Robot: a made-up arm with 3 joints. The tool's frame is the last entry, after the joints. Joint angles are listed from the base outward. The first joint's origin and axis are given. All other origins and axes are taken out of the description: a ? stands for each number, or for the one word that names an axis. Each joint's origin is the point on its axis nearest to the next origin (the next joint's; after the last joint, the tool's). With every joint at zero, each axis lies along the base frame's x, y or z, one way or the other. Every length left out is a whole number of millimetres.
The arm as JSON. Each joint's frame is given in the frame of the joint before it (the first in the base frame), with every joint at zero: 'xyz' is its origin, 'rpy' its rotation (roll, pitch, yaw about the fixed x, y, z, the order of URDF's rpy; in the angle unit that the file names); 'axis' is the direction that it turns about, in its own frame. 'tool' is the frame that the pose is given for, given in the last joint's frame.
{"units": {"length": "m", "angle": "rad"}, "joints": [
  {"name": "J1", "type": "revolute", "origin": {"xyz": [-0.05, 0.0, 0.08], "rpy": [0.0, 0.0, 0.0]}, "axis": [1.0, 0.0, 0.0]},
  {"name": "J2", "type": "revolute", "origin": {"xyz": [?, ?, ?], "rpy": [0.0, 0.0, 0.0]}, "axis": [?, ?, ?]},
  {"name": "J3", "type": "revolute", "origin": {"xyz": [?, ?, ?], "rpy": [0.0, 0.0, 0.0]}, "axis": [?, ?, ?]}
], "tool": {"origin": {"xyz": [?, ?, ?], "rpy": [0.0, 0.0, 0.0]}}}
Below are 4 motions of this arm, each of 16 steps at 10 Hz.
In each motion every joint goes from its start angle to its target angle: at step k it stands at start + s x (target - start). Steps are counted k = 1, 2, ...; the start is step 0. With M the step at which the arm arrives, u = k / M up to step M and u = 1 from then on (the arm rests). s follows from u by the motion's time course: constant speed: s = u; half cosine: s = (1 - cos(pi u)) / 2; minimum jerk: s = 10 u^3 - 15 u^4 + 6 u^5.
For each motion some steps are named. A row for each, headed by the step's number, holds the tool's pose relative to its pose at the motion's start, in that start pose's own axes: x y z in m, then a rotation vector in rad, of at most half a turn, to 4 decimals.
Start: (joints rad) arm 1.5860 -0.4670 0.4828
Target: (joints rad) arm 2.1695 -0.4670 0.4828
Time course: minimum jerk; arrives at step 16
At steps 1, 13, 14, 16:
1: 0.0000 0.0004 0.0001 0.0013 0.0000 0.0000
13: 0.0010 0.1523 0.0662 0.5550 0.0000 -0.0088
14: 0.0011 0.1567 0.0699 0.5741 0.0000 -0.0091
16: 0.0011 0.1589 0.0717 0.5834 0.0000 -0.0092

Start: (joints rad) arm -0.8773 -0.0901 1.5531
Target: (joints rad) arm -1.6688 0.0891 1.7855
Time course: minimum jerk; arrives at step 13
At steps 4, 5, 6, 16:
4: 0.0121 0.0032 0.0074 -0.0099 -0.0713 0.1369
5: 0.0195 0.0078 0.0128 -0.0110 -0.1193 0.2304
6: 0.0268 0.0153 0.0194 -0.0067 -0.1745 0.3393
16: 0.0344 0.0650 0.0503 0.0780 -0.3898 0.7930

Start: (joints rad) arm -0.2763 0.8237 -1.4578
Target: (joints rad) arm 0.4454 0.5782 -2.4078
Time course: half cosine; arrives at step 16
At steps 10, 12, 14, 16:
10: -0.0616 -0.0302 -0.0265 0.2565 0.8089 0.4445
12: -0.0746 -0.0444 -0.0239 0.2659 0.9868 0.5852
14: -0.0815 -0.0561 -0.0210 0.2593 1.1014 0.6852
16: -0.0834 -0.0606 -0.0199 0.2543 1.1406 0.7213

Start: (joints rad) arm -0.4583 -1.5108 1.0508
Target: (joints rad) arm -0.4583 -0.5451 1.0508
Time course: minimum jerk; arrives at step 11
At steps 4, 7, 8, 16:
4: 0.0850 0.0000 0.0804 0.0000 -0.2479 0.0000
7: 0.1818 0.0000 0.2783 0.0000 -0.7178 0.0000
8: 0.1910 0.0000 0.3359 0.0000 -0.8412 0.0000
16: 0.1930 0.0000 0.3948 0.0000 -0.9657 0.0000

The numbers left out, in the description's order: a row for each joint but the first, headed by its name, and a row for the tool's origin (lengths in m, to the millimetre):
J2: xyz 0.0 0.04 -0.07, axis 0.0 -1.0 0.0
J3: xyz 0.33 0.0 0.03, axis 0.0 -1.0 0.0
tool: xyz 0.09 0.0 -0.11

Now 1 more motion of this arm.
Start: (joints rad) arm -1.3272 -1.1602 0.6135
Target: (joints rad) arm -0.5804 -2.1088 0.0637
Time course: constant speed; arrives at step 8
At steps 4, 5, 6, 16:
4: -0.2324 0.1861 -0.1018 0.2311 0.7403 0.3044
5: -0.3038 0.2204 -0.0989 0.2554 0.9189 0.4111
6: -0.3766 0.2450 -0.0862 0.2631 1.0930 0.5281
16: -0.5167 0.2601 -0.0382 0.2221 1.4226 0.7876

